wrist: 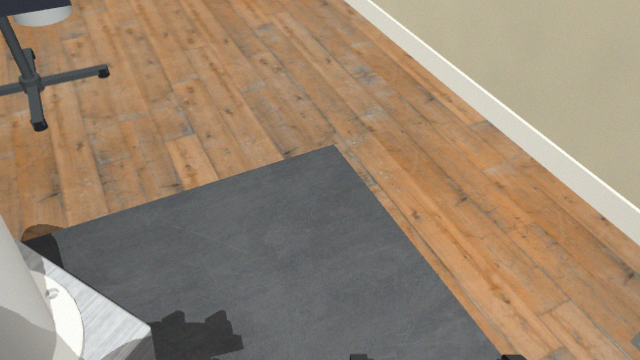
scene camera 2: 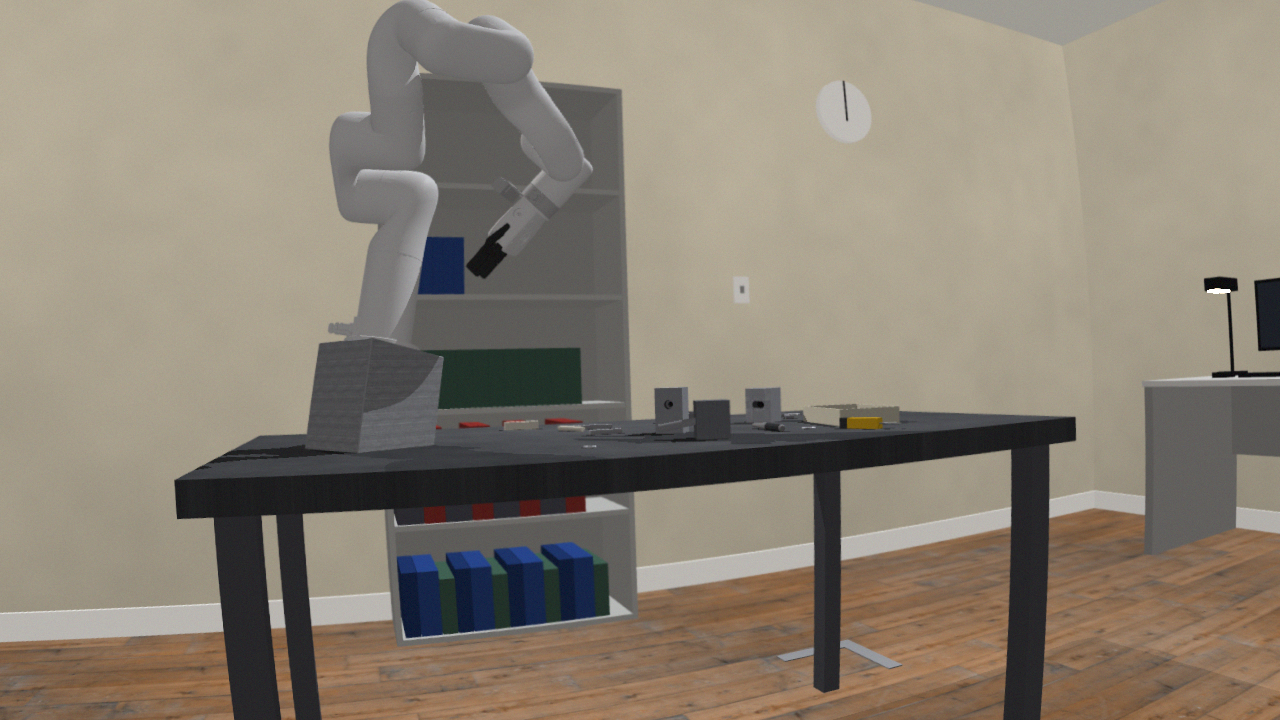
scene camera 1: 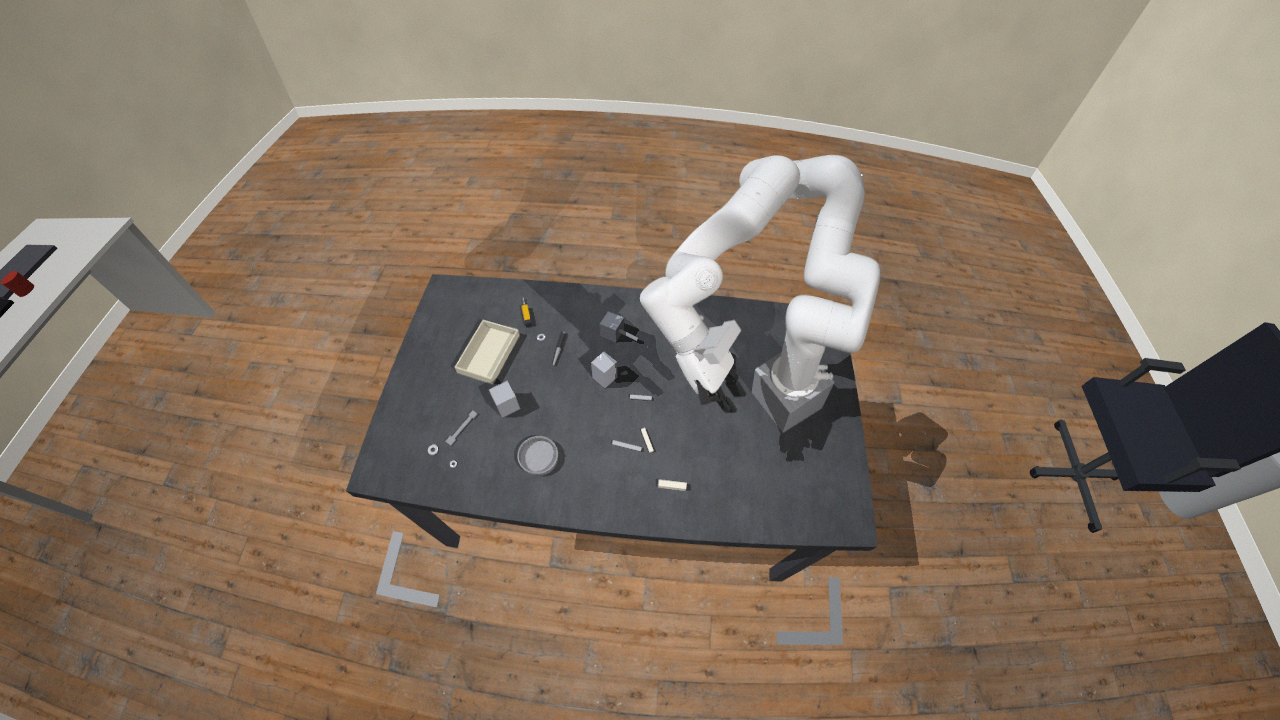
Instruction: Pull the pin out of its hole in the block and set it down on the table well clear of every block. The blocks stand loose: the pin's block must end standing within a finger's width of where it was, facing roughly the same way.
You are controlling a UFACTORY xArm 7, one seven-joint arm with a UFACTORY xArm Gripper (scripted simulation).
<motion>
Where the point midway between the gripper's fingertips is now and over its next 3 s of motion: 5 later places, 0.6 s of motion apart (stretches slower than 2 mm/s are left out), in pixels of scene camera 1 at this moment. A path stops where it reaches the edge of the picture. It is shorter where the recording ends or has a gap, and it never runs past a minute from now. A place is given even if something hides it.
My gripper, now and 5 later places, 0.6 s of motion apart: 736, 403; 725, 402; 668, 378; 636, 332; 629, 315; 629, 313
</motion>
